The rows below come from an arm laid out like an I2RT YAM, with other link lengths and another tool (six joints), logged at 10 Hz.
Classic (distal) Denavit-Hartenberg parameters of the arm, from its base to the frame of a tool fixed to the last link. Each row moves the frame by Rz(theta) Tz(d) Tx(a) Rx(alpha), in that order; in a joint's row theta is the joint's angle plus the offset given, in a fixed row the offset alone. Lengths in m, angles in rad.
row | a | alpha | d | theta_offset
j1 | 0.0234 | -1.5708 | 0.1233 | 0
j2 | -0.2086 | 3.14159 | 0 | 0
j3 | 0.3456 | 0 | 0 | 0.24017
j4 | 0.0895 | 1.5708 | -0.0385 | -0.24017
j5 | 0 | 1.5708 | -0.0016 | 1.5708
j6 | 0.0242 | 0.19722 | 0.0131 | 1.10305
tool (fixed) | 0 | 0 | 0.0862 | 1.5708
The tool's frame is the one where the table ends.
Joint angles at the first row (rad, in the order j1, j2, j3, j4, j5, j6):
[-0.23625, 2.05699, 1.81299, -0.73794, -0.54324, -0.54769]
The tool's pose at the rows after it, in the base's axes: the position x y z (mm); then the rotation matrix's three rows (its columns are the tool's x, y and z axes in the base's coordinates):
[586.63, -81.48, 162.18], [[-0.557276, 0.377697, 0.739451], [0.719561, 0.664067, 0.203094], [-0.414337, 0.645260, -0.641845]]
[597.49, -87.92, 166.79], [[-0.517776, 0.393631, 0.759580], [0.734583, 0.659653, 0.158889], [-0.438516, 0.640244, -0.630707]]
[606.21, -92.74, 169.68], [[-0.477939, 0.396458, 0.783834], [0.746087, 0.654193, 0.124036], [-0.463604, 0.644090, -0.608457]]
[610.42, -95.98, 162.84], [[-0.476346, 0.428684, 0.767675], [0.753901, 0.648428, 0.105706], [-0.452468, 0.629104, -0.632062]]
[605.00, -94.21, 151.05], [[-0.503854, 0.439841, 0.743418], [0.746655, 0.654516, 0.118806], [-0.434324, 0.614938, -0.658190]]
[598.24, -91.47, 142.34], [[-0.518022, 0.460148, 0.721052], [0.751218, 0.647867, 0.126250], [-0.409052, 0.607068, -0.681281]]
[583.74, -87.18, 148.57], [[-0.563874, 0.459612, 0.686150], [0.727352, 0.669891, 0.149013], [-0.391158, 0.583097, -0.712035]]
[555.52, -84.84, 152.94], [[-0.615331, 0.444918, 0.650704], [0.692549, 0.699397, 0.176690], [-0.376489, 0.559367, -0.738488]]
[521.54, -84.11, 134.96], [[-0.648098, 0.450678, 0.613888], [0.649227, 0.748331, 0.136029], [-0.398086, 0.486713, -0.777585]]
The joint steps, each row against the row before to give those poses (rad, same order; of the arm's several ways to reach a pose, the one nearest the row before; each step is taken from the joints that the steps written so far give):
[-0.00153, 0.05209, 0.08887, 0.00470, 0.04753, 0.02760]
[0.00002, 0.03997, 0.05687, 0.01982, 0.03693, 0.02915]
[-0.00001, 0.01994, 0.02155, 0.04299, 0.02613, 0.02608]
[0.00002, 0.05053, 0.05831, -0.03198, 0.02154, 0.00929]
[-0.00002, -0.00139, -0.02287, -0.02008, -0.00463, -0.01841]
[0.00153, -0.01223, -0.03071, -0.01529, -0.00147, 0.00306]
[-0.00001, -0.03962, -0.01984, -0.07807, -0.00772, -0.04572]
[-0.01068, -0.11161, -0.11935, -0.05543, -0.01524, -0.07051]
[-0.00311, -0.13962, -0.21317, 0.02292, 0.06112, -0.06602]

